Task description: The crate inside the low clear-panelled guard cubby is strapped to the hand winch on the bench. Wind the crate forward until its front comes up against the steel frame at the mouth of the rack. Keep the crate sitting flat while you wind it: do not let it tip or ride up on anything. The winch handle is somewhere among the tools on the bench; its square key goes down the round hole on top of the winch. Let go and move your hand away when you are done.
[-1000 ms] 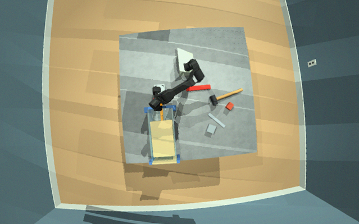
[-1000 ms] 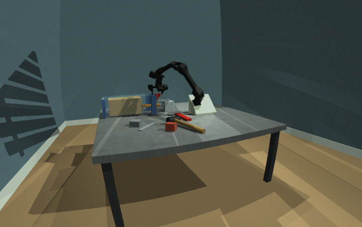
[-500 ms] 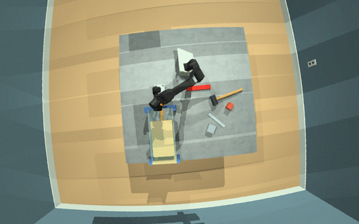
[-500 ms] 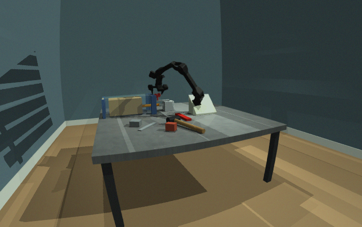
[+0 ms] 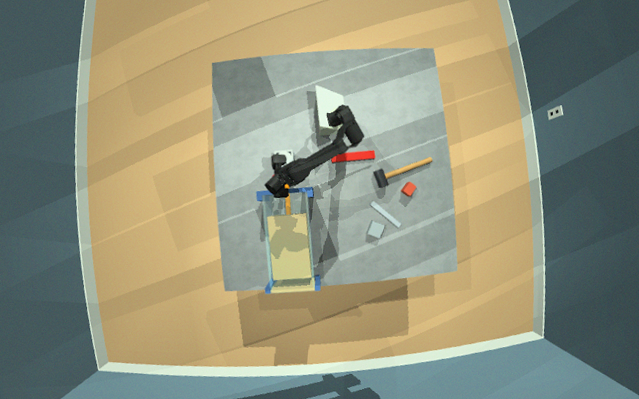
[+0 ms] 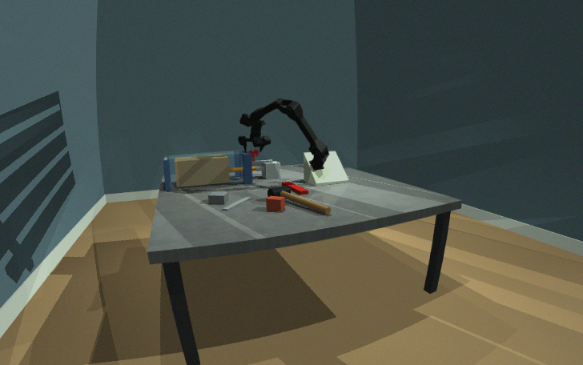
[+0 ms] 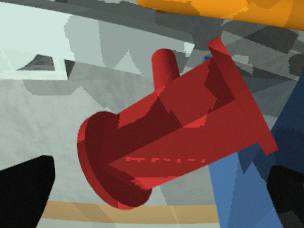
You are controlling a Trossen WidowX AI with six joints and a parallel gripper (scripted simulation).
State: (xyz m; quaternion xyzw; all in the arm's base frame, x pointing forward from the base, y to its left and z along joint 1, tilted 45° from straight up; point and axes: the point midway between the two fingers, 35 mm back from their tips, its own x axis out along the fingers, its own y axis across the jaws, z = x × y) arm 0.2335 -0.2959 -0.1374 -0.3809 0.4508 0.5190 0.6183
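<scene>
The red spool-shaped handle grip is 20 mm to the left of my gripper tip and 20 mm below it. The rest, counted from my gripper tip: clear-panelled cubby: 310 mm ahead, 40 mm below; winch handle: 30 mm behind, 30 mm to the left, 50 mm below; grey winch: 110 mm behind, 50 mm to the left, 120 mm below.
</scene>
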